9 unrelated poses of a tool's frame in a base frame.
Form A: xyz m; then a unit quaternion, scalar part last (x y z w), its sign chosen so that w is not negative.
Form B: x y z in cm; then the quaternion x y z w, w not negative. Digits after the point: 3 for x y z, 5 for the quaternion.
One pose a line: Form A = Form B
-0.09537, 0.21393, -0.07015, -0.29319, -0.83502, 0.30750, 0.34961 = -9.537, 21.393, -7.015, -0.29319, -0.83502, 0.30750, 0.34961
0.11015, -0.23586, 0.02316, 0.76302, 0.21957, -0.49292, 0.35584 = 11.015, -23.586, 2.316, 0.76302, 0.21957, -0.49292, 0.35584
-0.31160, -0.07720, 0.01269, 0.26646, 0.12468, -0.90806, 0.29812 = -31.160, -7.720, 1.269, 0.26646, 0.12468, -0.90806, 0.29812
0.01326, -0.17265, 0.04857, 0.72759, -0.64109, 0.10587, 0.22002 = 1.326, -17.265, 4.857, 0.72759, -0.64109, 0.10587, 0.22002
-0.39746, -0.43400, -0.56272, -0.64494, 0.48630, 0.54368, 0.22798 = -39.746, -43.400, -56.272, -0.64494, 0.48630, 0.54368, 0.22798
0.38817, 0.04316, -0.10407, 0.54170, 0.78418, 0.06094, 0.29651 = 38.817, 4.316, -10.407, 0.54170, 0.78418, 0.06094, 0.29651
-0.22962, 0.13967, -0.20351, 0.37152, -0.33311, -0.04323, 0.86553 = -22.962, 13.967, -20.351, 0.37152, -0.33311, -0.04323, 0.86553
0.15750, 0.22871, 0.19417, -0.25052, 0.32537, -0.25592, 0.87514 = 15.750, 22.871, 19.417, -0.25052, 0.32537, -0.25592, 0.87514
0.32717, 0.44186, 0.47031, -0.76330, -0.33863, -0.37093, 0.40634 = 32.717, 44.186, 47.031, -0.76330, -0.33863, -0.37093, 0.40634
